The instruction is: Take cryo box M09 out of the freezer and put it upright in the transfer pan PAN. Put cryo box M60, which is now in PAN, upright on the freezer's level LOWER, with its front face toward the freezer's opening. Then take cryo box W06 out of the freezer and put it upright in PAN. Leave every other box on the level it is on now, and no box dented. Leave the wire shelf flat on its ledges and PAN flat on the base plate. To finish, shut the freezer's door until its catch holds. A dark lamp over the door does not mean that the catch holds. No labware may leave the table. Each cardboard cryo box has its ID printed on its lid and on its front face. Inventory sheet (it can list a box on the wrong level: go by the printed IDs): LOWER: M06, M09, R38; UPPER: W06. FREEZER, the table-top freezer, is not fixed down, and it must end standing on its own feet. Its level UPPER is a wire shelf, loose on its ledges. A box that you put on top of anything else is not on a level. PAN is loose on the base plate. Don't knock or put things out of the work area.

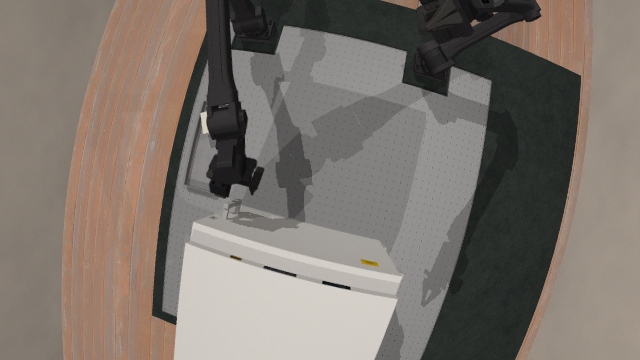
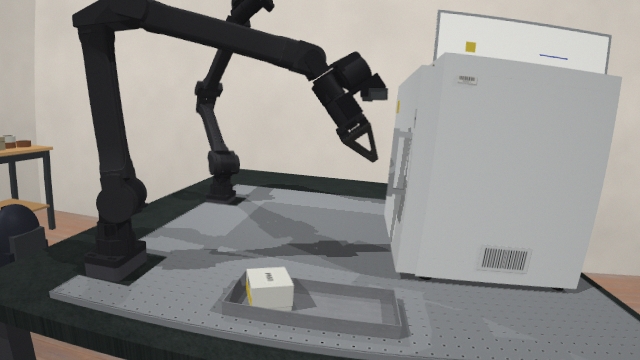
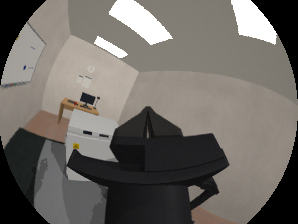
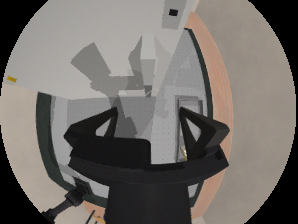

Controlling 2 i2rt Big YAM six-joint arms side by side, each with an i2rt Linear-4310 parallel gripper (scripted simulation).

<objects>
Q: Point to a white cryo box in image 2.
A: At 272,288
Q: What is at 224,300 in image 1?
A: A freezer.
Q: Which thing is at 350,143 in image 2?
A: The right gripper.
</objects>
